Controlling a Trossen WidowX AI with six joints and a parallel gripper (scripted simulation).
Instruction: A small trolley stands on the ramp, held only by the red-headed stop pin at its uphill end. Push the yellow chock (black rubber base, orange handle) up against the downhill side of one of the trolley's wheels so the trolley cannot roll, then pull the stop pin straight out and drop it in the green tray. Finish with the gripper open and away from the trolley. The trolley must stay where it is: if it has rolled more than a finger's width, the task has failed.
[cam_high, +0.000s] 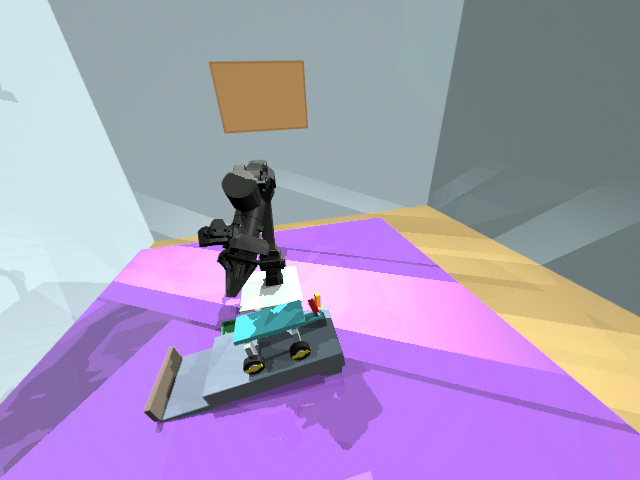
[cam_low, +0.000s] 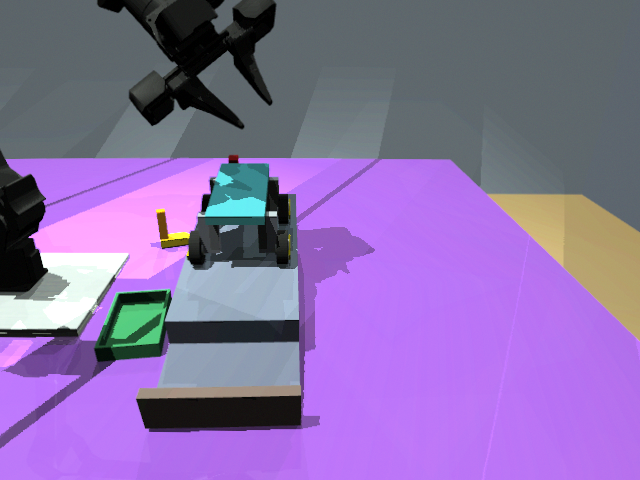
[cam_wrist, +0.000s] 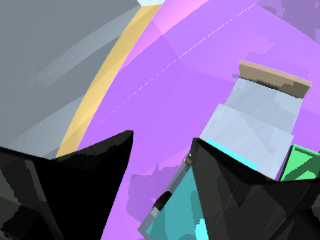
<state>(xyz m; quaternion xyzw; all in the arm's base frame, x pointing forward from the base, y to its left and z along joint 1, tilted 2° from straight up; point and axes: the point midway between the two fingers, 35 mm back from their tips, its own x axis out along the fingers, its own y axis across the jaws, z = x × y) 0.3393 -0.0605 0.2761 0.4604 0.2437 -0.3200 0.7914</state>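
The yellow chock lies 160 mm behind my gripper tip, 200 mm to the left of it and 240 mm below it. The rest, counted from my gripper tip: grey ramp (30 mm behind, 60 mm to the left, 210 mm below); then trolley (30 mm behind, 60 mm to the left, 150 mm below); then red-headed stop pin (50 mm behind, 170 mm to the left, 130 mm below).
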